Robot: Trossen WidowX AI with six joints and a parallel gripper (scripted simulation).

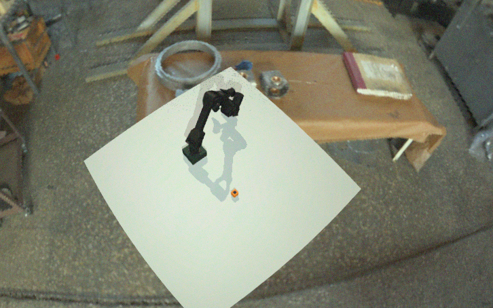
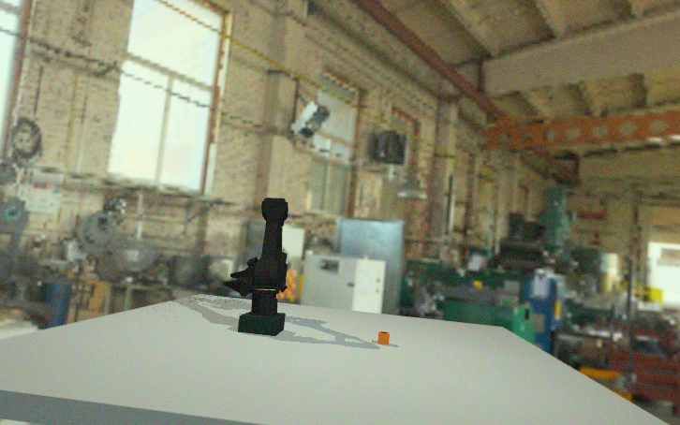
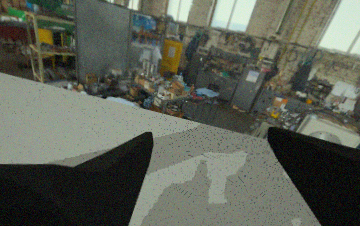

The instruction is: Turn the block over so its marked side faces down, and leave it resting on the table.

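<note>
My gripper tip is now 62 cm short of the orange block, 24 cm to the left of it and 8 cm above it.
</note>
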